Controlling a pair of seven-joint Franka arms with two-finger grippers.
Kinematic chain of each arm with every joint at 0, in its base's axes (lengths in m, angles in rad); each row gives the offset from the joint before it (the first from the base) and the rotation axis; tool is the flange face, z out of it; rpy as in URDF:
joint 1: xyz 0 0 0.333 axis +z
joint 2: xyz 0 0 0 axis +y
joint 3: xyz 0 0 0.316 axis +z
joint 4: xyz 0.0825 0 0 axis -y
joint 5: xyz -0.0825 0 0.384 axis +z
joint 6: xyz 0 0 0 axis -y
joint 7: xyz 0.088 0 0 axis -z
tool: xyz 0 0 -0.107 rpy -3.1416 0 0
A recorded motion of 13 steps. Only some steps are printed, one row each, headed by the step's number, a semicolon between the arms.
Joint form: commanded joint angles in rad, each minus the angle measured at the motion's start. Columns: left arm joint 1, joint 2, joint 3, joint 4, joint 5, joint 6, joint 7; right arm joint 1, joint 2, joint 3, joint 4, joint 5, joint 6, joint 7.
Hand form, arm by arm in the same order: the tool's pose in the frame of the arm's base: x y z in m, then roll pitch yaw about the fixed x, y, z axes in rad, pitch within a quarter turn. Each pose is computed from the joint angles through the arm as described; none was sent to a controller.
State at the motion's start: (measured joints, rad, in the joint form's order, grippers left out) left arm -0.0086 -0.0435 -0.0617 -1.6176 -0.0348 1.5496 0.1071; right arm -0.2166 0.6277 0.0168 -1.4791 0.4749 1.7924 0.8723
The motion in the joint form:
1: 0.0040 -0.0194 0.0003 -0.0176 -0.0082 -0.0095 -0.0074; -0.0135 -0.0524 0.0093 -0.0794 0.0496 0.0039 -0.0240
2: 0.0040 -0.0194 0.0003 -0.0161 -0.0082 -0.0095 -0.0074; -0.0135 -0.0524 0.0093 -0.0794 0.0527 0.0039 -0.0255
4: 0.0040 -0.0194 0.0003 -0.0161 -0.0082 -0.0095 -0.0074; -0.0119 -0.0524 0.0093 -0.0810 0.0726 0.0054 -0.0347
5: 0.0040 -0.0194 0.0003 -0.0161 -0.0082 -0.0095 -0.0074; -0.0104 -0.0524 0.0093 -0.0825 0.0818 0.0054 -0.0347
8: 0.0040 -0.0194 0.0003 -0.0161 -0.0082 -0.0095 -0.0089; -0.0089 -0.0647 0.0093 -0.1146 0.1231 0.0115 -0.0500
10: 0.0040 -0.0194 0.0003 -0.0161 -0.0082 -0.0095 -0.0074; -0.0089 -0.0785 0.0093 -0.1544 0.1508 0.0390 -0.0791
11: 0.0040 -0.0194 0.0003 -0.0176 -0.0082 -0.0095 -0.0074; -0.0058 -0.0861 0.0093 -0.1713 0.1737 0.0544 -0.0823
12: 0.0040 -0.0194 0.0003 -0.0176 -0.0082 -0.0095 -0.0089; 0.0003 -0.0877 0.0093 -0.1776 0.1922 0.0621 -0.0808
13: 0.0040 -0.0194 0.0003 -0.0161 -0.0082 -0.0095 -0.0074; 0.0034 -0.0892 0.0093 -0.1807 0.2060 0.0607 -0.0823
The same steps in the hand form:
1: 0.5296 -0.0408 0.6257 3.0994 0.0282 -0.1667; 0.6581 -0.0952 0.2983 -3.1178 0.5987 -1.2555
2: 0.5296 -0.0408 0.6264 3.0996 0.0267 -0.1667; 0.6582 -0.0950 0.2984 -3.1152 0.6010 -1.2545
4: 0.5296 -0.0408 0.6264 3.0996 0.0267 -0.1667; 0.6589 -0.0927 0.2985 -3.0993 0.6151 -1.2475
5: 0.5296 -0.0408 0.6264 3.0996 0.0267 -0.1667; 0.6590 -0.0910 0.2982 -3.0961 0.6226 -1.2491
8: 0.5296 -0.0408 0.6264 3.0996 0.0268 -0.1652; 0.6537 -0.0861 0.2947 -3.0806 0.6575 -1.2510
10: 0.5296 -0.0408 0.6264 3.0996 0.0267 -0.1667; 0.6479 -0.0846 0.2889 -3.0535 0.6691 -1.2398
11: 0.5296 -0.0408 0.6257 3.0994 0.0282 -0.1667; 0.6465 -0.0818 0.2882 -3.0393 0.6788 -1.2460
12: 0.5296 -0.0408 0.6257 3.0994 0.0283 -0.1652; 0.6468 -0.0772 0.2875 -3.0313 0.6890 -1.2506
13: 0.5296 -0.0408 0.6264 3.0996 0.0267 -0.1667; 0.6467 -0.0741 0.2877 -3.0258 0.7003 -1.2502

